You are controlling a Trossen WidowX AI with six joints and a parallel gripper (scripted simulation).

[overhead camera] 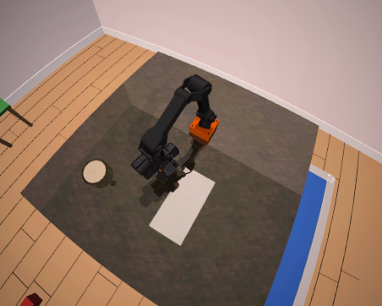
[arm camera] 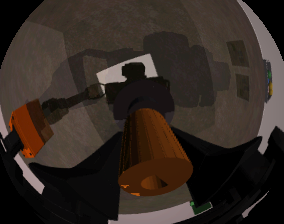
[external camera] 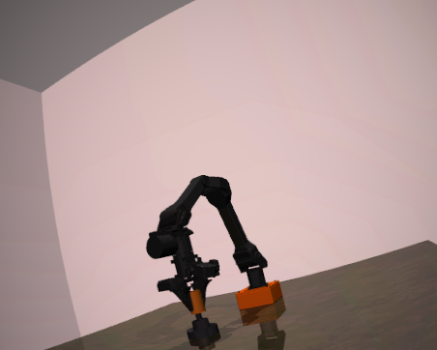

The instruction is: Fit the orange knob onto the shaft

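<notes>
Right now my gripper tip is 2 cm below the orange knob. From my gripper tip the other things lie so: dark round pedestal (4 cm below).
</notes>
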